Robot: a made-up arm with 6 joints. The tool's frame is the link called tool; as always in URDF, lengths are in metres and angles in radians. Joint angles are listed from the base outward. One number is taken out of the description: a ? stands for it. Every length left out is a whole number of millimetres.
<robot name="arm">
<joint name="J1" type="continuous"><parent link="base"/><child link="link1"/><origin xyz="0 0 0.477"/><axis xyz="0 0 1"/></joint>
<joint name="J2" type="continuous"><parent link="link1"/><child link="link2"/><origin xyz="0.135 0 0" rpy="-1.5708 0 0"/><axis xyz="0 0 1"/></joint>
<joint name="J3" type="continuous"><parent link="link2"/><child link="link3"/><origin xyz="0 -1.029 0" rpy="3.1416 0 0"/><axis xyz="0 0 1"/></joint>
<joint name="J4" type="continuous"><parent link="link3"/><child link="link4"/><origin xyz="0.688 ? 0" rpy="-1.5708 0 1.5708"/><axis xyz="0 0 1"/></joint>
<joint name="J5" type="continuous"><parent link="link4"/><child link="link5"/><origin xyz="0 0 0" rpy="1.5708 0 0"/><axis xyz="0 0 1"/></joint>
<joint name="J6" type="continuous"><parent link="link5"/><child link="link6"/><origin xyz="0 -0.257 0" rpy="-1.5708 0 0"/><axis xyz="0 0 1"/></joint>
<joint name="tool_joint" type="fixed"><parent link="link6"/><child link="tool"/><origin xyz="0 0 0" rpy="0 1.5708 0"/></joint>
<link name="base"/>
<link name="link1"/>
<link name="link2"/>
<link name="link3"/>
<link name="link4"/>
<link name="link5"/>
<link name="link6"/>
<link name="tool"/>
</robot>
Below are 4 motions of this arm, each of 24 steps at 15 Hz.
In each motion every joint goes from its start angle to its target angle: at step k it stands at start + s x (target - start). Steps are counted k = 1, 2, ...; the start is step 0. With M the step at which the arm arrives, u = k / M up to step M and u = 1 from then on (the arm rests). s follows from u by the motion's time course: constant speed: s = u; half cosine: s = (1 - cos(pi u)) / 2; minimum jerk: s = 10 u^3 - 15 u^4 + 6 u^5.
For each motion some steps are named. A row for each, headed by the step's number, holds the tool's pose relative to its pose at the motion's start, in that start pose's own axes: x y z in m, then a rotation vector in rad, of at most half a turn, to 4 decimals.
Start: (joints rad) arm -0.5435 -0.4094 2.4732 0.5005 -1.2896 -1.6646
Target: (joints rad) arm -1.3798 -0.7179 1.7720 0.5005 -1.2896 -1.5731
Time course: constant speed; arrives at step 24
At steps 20, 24:
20: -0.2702 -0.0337 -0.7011 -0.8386 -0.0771 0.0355
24: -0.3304 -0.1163 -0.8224 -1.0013 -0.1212 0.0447

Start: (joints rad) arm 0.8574 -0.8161 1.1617 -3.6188 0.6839 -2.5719
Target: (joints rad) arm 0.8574 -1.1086 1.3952 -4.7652 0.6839 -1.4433
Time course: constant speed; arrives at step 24
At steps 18, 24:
18: -0.5138 0.1687 0.4121 -0.3436 -0.7907 0.2177
24: -0.7295 0.2229 0.5004 -0.4490 -1.0897 0.2057

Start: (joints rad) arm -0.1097 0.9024 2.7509 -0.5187 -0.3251 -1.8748
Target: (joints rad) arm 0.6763 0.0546 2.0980 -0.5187 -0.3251 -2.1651
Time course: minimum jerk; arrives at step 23
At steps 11, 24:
11: 0.2279 0.2607 -0.3145 0.4754 0.1018 0.1045
24: 0.2537 0.7983 -0.4024 1.0327 0.2114 0.2424

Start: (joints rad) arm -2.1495 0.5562 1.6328 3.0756 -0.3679 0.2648
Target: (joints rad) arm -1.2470 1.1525 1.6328 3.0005 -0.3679 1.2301
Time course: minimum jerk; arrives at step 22
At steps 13, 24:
13: -0.3965 -0.9208 0.2574 -0.0267 -0.2667 -0.3455
24: -0.7276 -1.4078 0.0403 -0.0496 -0.2456 -0.6194

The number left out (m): 0.185
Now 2 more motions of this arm.
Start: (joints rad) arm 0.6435 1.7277 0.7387 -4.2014 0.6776 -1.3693
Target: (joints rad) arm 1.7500 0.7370 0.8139 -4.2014 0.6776 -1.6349
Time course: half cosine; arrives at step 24
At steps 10, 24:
10: -0.1182 0.5761 0.8095 -0.4325 -0.1976 0.0327
24: -0.8559 2.0664 1.2036 -0.9850 -0.7321 0.3797

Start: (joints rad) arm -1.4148 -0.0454 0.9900 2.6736 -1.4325 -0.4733
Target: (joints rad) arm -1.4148 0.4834 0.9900 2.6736 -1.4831 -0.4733
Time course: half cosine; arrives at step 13
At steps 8, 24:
8: -0.5096 0.3866 0.1472 -0.1602 -0.2452 0.1475
24: -0.7805 0.5437 0.1453 -0.2366 -0.3630 0.2161

